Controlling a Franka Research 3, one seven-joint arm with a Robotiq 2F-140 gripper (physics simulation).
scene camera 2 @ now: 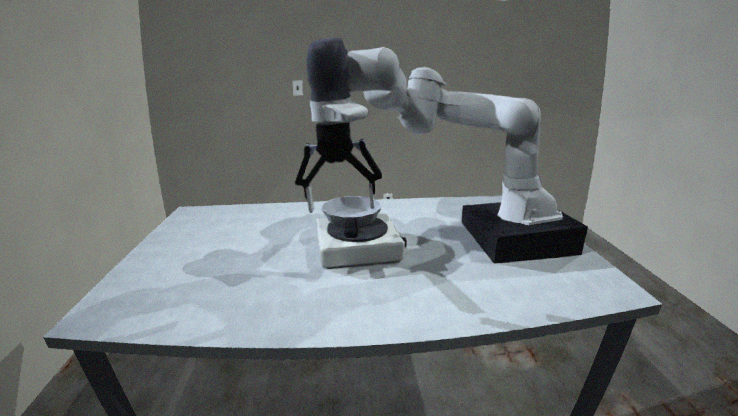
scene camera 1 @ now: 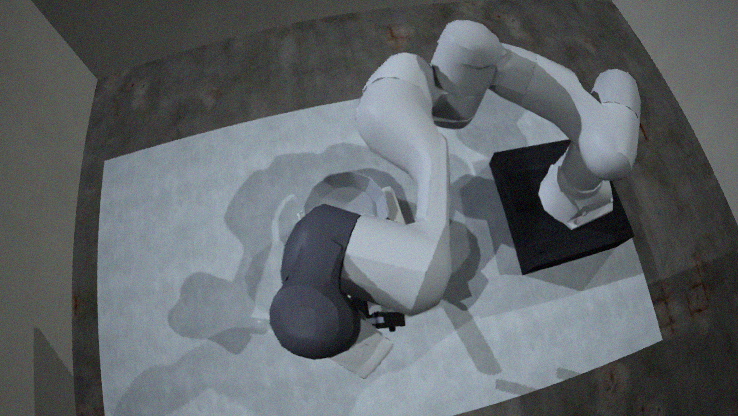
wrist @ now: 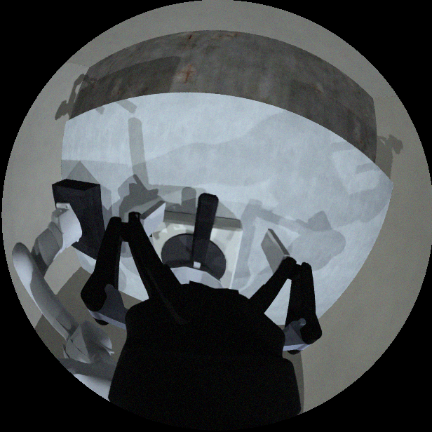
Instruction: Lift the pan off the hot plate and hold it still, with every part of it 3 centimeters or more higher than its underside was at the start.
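The grey pan [scene camera 1: 335,188] [scene camera 2: 351,210] sits on the black disc of the cream hot plate [scene camera 1: 391,202] [scene camera 2: 361,254] [wrist: 231,240]. Its black handle [wrist: 206,220] points toward scene camera 2; in the wrist view part of the bowl shows below the handle. My gripper [scene camera 2: 341,206] [wrist: 215,224] points down, open and empty. In scene camera 2 one finger is left of the bowl and the other overlaps its right side, with the tips near rim height. In the wrist view the handle lies between the spread fingers. In scene camera 1 the arm hides the handle and much of the bowl.
The arm's base stands on a black block [scene camera 1: 563,250] [scene camera 2: 540,248] [wrist: 90,215] at the right of the table [scene camera 1: 155,232] [scene camera 2: 289,310]. A small black knob [scene camera 2: 404,241] is on the hot plate's right side. The arm passes above the hot plate.
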